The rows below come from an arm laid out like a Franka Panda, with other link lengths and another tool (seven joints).
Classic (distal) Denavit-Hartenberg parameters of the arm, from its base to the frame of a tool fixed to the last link. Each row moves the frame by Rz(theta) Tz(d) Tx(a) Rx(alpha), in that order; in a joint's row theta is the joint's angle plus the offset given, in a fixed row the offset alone. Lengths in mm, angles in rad.
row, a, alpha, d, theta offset
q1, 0, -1.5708, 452.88, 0
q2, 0, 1.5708, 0, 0
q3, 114.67, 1.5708, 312.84, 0
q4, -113.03, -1.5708, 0, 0
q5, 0, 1.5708, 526.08, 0
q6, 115.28, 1.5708, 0, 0
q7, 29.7, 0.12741, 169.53, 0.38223
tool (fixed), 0, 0, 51.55, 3.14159
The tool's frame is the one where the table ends.
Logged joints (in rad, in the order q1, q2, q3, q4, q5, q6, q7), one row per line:
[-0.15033 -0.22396 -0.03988 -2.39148 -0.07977 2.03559 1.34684]
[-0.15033 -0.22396 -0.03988 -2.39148 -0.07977 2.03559 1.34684]
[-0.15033 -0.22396 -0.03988 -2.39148 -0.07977 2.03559 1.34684]
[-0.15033 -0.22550 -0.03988 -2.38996 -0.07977 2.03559 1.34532]
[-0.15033 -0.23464 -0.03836 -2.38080 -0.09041 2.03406 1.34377]
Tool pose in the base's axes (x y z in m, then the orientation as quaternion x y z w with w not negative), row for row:
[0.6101 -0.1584 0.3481 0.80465 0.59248 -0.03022 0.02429]
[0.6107 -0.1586 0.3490 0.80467 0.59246 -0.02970 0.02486]
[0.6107 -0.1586 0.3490 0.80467 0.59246 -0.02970 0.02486]
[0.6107 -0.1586 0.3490 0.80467 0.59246 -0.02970 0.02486]
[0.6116 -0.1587 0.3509 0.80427 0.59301 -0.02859 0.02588]
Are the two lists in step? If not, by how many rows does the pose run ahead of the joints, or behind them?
The pose runs 1 row behind the joints: the pose in row i belongs to the joints in row i - 1.
